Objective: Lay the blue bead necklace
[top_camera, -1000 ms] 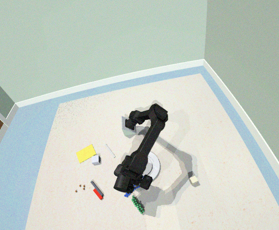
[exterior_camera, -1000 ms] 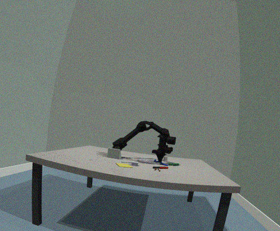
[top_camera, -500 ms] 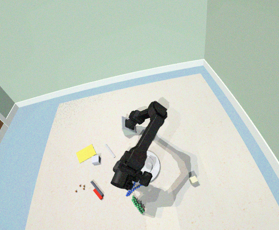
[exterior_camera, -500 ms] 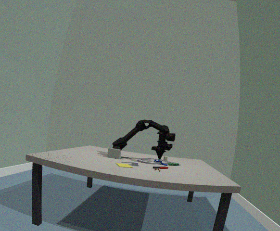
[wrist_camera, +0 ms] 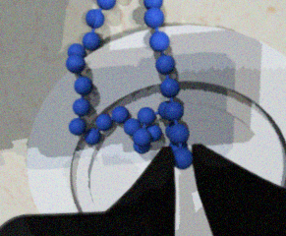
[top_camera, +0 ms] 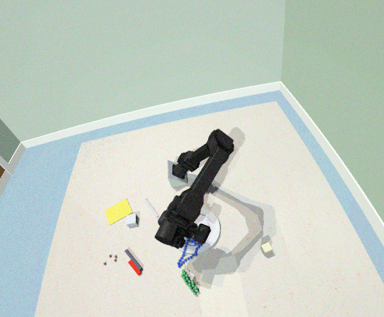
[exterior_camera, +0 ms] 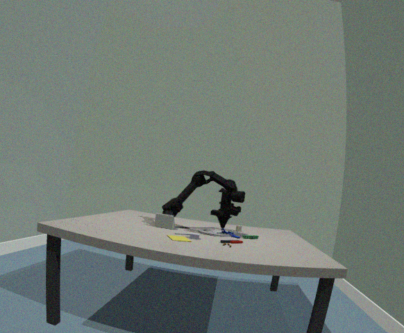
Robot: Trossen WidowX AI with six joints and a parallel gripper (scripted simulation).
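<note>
My gripper tip is 40 mm past the round bead board, 20 mm to the right of it and 30 mm above it. From my gripper tip the other things lie so: white cube: 110 mm behind, 250 mm to the right, 30 mm below; then grey tool: 80 mm ahead, 230 mm to the right, 40 mm below; then stick: 170 mm behind, 170 mm to the right, 40 mm below.
</note>
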